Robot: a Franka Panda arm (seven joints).
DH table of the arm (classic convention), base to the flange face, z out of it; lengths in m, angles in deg. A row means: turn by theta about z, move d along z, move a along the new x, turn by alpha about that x. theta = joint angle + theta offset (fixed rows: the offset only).
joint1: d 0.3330  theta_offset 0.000  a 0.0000  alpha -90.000
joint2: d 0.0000  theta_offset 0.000  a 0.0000  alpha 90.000
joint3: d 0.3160  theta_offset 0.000  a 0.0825  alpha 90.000
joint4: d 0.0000  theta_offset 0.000  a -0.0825  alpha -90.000
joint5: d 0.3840  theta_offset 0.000  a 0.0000  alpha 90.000
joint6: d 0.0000  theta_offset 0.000  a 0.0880  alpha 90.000
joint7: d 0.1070  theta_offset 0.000  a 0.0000  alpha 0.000
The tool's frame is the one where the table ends.
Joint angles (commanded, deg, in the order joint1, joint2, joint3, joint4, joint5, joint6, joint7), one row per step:
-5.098, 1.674, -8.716, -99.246, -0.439, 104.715, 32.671
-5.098, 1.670, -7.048, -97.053, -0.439, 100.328, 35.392
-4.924, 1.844, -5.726, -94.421, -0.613, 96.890, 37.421
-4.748, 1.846, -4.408, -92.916, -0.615, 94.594, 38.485
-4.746, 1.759, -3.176, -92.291, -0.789, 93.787, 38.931
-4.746, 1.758, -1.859, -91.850, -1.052, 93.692, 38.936
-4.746, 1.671, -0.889, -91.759, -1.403, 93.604, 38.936
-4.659, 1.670, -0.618, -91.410, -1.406, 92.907, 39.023
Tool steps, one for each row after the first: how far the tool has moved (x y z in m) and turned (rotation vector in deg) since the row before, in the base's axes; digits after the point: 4 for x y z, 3 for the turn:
-0.0007, 0.0172, 0.0114, 0.654, 2.071, -1.093
0.0007, 0.0147, 0.0149, 0.076, 0.962, -0.545
-0.0001, 0.0149, 0.0090, 0.176, 0.763, 0.403
0.0005, 0.0118, 0.0048, -0.116, 0.110, 0.791
0.0018, 0.0123, 0.0035, -0.264, -0.314, 1.328
0.0005, 0.0089, 0.0015, -0.327, -0.055, 0.989
-0.0007, 0.0036, 0.0018, 0.037, 0.343, 0.254

